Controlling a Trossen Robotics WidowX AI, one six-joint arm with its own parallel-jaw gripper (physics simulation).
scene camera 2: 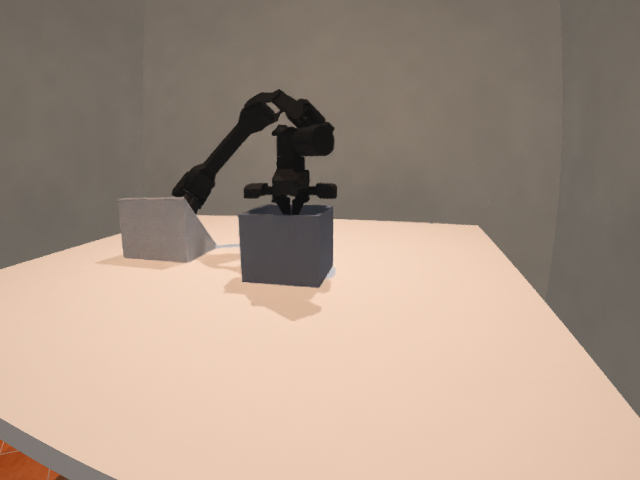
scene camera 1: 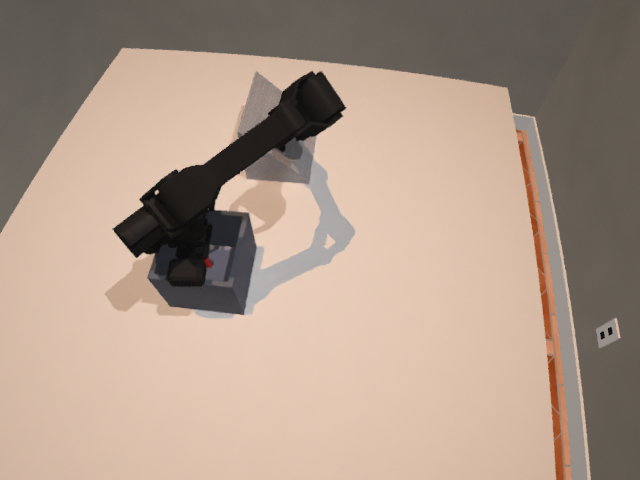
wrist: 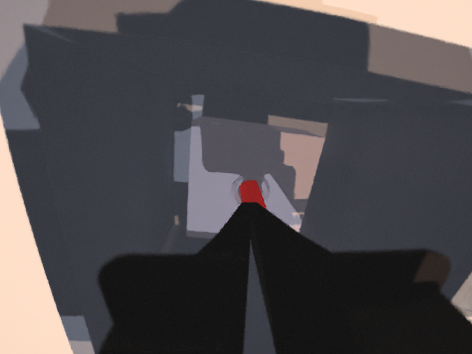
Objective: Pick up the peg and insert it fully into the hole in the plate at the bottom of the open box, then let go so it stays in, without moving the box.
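Pixels of known places: gripper, between the fingertips: (scene camera 1: 202, 258) (wrist: 248, 209); arm's base, origin of its link: (scene camera 2: 179, 218).
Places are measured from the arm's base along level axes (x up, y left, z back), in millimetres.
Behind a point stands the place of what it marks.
The red peg (scene camera 1: 207, 262) @(x -25, y -105, z -330 mm) (wrist: 251, 193) @(x -21, y -116, z -326 mm) shows inside the open dark box (scene camera 1: 201, 296) @(x -22, y -104, z -404 mm) (scene camera 2: 280, 249) @(x -28, y -188, z -324 mm) (wrist: 100, 175) @(x 15, y -138, z -392 mm). In the wrist view its visible end is at the round hole in the pale plate (scene camera 1: 222, 261) @(x -42, y -80, z -317 mm) (wrist: 205, 202) @(x -42, y -97, z -356 mm), and its other end is hidden behind my fingertips. How deep it sits in the hole cannot be told. My gripper (scene camera 2: 291, 211) (wrist: 248, 209) @(x -9, y -112, z -328 mm) points down into the box with its fingertips together, shut with nothing between them, just over the peg. Scene camera 2 sees the box wall, which hides the peg and plate.
The box walls surround the fingertips on all sides. A grey wedge-shaped block (scene camera 1: 260, 98) @(x 42, y -39, z 82 mm) (scene camera 2: 155, 227) @(x -13, y -67, z 37 mm) stands on the table (scene camera 1: 361, 361) @(x -100, y 208, z -495 mm) (scene camera 2: 336, 372) @(x -100, y -483, z -460 mm) beside the box, at the arm's base. The arm (scene camera 1: 248, 149) @(x 284, y 16, z -312 mm) (scene camera 2: 225, 146) @(x 182, y 65, z -113 mm) reaches from there over the box.
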